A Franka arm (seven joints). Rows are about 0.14 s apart.
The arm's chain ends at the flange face. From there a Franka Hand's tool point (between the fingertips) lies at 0.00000 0.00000 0.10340 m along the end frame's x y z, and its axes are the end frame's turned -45 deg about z.
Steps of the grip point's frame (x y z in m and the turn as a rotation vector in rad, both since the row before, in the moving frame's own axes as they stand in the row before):
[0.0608 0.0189 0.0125 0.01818 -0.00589 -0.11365]
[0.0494 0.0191 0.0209 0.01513 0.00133 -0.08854]
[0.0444 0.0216 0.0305 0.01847 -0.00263 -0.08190]
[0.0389 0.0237 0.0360 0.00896 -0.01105 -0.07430]
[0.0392 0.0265 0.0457 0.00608 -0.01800 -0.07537]
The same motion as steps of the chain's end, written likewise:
[0.0582 -0.0288 0.0125 0.00869 -0.01702 -0.11365]
[0.0495 -0.0203 0.0209 0.01164 -0.00976 -0.08854]
[0.0483 -0.0150 0.0305 0.01120 -0.01492 -0.08190]
[0.0457 -0.0110 0.0360 -0.00148 -0.01415 -0.07430]
[0.0482 -0.0099 0.0457 -0.00843 -0.01703 -0.07537]

